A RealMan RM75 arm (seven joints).
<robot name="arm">
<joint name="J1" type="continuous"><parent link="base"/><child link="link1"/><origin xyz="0.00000 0.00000 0.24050" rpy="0.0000 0.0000 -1.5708"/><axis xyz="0 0 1"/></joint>
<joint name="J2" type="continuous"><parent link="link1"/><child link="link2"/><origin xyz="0.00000 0.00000 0.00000" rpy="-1.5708 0.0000 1.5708"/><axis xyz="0 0 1"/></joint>
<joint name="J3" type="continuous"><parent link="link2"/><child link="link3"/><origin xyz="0.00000 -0.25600 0.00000" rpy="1.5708 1.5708 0.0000"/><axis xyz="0 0 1"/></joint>
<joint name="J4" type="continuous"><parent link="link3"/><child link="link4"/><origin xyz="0.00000 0.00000 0.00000" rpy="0.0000 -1.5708 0.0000"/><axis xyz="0 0 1"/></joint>
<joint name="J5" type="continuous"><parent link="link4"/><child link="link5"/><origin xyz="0.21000 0.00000 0.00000" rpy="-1.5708 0.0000 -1.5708"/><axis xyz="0 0 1"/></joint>
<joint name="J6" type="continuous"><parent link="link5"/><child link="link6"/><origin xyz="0.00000 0.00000 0.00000" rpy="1.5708 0.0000 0.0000"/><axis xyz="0 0 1"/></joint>
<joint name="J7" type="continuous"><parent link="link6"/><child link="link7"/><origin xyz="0.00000 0.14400 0.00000" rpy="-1.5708 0.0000 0.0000"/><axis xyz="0 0 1"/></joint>
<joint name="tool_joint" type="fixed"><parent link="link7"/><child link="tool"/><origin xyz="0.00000 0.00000 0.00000" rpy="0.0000 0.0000 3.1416"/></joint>
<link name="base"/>
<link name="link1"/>
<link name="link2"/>
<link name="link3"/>
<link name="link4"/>
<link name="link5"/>
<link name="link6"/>
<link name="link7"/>
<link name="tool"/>
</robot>
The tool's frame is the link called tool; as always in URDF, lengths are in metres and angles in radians. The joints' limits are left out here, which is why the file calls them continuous.
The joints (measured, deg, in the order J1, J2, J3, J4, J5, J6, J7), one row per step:
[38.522 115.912 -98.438 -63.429 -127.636 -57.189 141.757]
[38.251 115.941 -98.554 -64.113 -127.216 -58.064 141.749]
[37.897 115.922 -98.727 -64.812 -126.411 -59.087 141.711]
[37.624 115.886 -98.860 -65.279 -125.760 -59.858 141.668]
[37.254 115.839 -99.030 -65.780 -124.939 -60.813 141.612]
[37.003 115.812 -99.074 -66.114 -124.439 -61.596 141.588]
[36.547 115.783 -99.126 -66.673 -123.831 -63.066 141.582]
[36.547 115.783 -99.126 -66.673 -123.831 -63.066 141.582]
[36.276 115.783 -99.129 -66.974 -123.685 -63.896 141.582]
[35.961 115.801 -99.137 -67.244 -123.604 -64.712 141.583]
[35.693 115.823 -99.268 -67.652 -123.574 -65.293 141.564]
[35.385 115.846 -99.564 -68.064 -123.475 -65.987 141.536]
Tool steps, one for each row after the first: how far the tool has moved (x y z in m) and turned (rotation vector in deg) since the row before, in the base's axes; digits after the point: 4 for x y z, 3 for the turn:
[-0.0016 -0.0031 -0.0004 -0.827 0.272 0.023]
[-0.0015 -0.0040 -0.0006 -1.087 0.490 -0.141]
[-0.0008 -0.0031 -0.0004 -0.843 0.363 -0.153]
[-0.0004 -0.0039 -0.0005 -1.077 0.428 -0.277]
[-0.0001 -0.0028 -0.0002 -0.790 0.233 -0.243]
[0.0006 -0.0049 -0.0002 -1.391 0.158 -0.433]
[0.0000 0.0000 0.0000 0.000 0.000 0.000]
[0.0008 -0.0026 0.0000 -0.721 -0.065 -0.219]
[0.0013 -0.0027 -0.0001 -0.711 -0.118 -0.264]
[0.0002 -0.0024 -0.0002 -0.542 -0.089 0.043]
[0.0004 -0.0033 -0.0008 -0.788 -0.155 0.045]

